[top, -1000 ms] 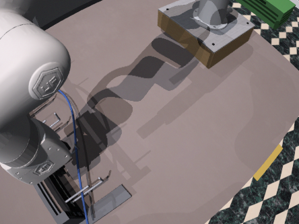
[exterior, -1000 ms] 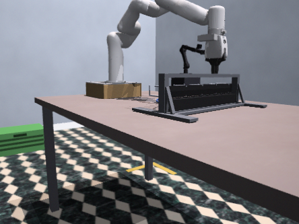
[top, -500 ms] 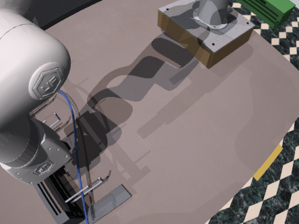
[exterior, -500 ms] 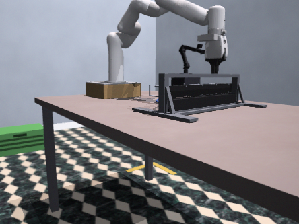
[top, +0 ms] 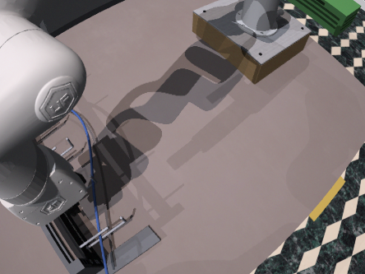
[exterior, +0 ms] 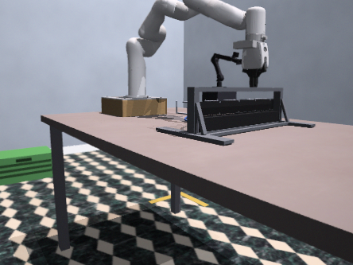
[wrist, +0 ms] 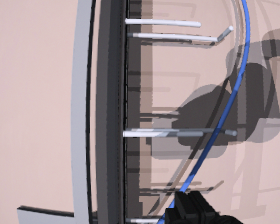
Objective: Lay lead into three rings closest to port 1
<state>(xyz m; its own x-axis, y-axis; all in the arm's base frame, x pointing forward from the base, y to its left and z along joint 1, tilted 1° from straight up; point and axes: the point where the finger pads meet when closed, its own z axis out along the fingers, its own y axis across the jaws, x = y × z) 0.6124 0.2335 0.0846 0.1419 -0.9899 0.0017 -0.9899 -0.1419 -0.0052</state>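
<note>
Now: hand 80 mm short of the rack, 140 mm to the left of it and 100 mm above it.
</note>
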